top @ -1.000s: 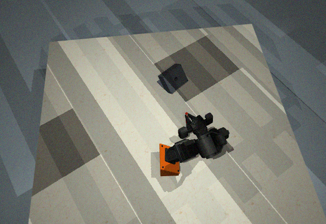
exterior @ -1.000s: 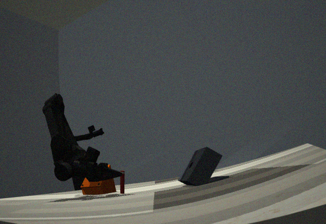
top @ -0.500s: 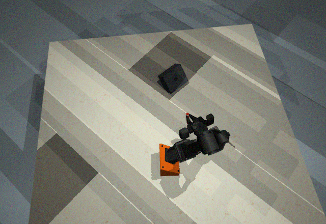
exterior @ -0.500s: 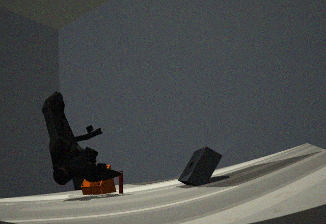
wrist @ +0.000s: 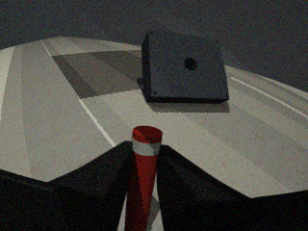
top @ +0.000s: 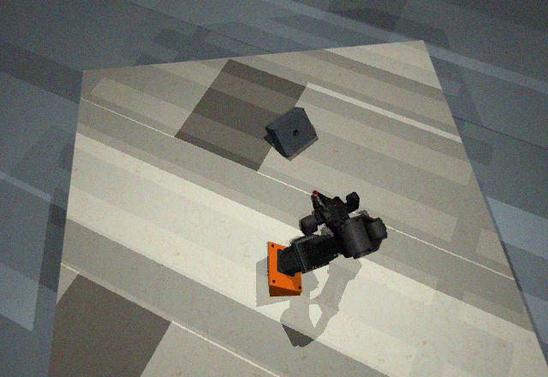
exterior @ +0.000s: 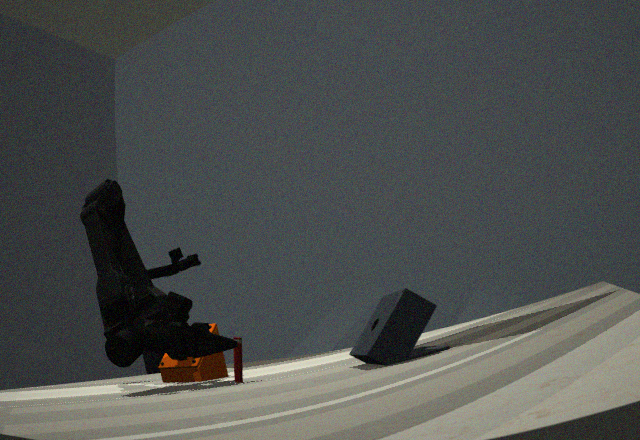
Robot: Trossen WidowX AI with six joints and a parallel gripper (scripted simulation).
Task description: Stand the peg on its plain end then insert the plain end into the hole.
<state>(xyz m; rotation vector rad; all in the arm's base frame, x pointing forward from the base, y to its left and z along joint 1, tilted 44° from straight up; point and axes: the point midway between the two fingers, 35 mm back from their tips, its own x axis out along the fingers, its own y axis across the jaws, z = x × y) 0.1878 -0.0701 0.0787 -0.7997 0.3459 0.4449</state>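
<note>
Now: gripper tip 1 cm above the peg. Round my gripper tip: grey sloped panel: 24 cm ahead, 7 cm to the left, 2 cm below; thin foot plate: 26 cm ahead, 8 cm to the left, 7 cm below.
</note>
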